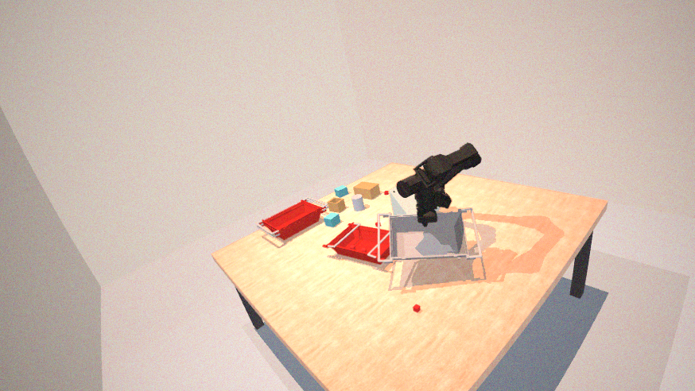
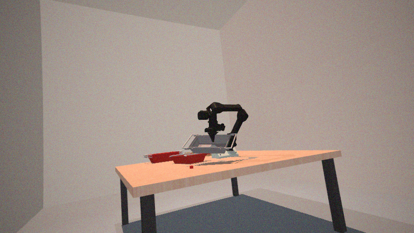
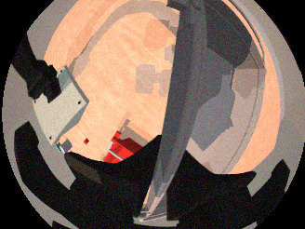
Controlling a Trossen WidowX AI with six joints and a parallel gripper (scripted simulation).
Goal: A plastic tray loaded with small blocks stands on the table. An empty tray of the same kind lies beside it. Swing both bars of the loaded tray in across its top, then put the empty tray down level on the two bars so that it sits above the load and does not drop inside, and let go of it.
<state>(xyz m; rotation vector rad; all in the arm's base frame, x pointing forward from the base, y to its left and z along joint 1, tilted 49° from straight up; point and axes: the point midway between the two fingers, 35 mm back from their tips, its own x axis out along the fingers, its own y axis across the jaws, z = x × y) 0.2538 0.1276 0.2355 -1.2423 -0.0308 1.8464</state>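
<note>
My gripper tip is 6 cm to the right of the grey tray, 5 cm short of it and 1 cm below it. The rest, counted from my gripper tip: small red cube (22 cm ahead, 16 cm to the left, 13 cm below); then tan box (67 cm to the right, 12 cm below, 1 cm behind).
</note>
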